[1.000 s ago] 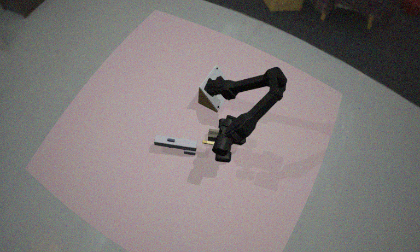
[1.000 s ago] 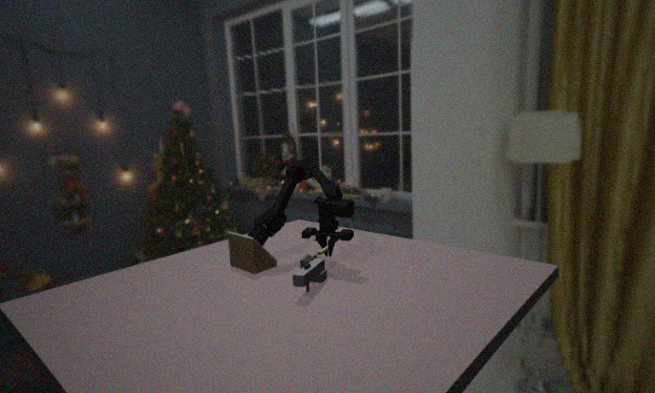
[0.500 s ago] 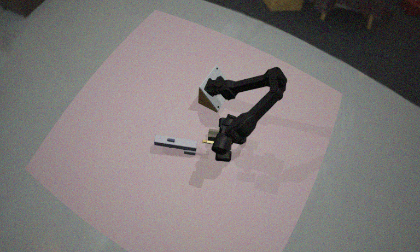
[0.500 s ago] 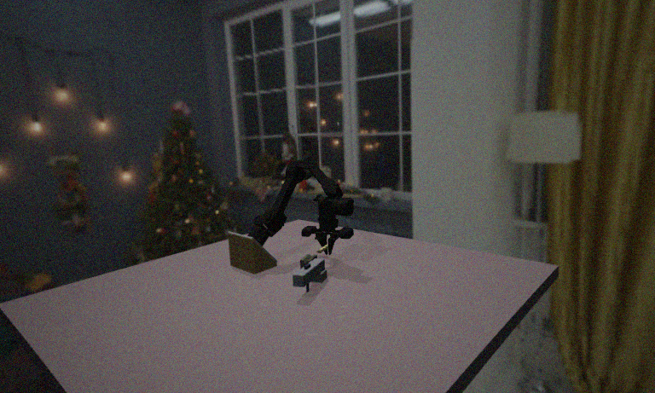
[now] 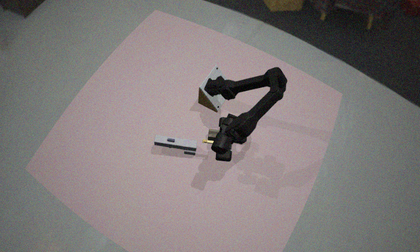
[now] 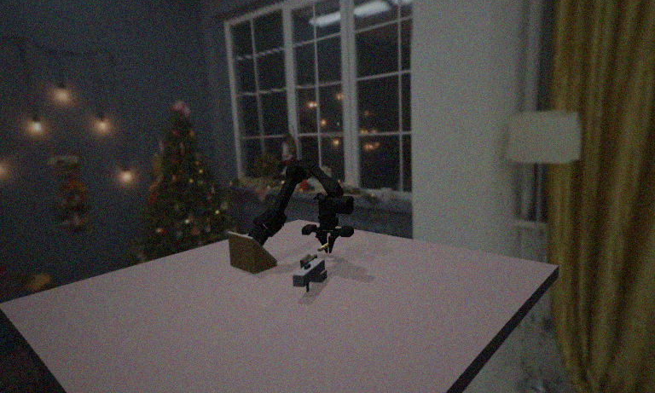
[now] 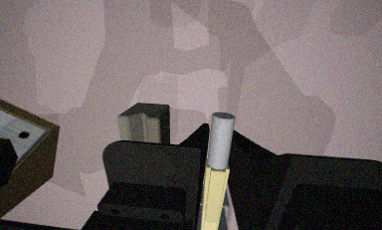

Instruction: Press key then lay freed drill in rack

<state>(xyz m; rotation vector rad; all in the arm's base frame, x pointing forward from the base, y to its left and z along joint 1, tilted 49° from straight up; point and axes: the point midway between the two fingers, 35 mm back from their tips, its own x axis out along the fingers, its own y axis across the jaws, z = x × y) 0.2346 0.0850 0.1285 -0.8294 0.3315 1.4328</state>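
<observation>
My gripper tip is now 10 mm short of the drill, 40 mm to the left of it and 40 mm below it. From my gripper tip the other things lie so: key (70 mm ahead, 210 mm to the right); then grey holder block (60 mm ahead, 190 mm to the right).
</observation>
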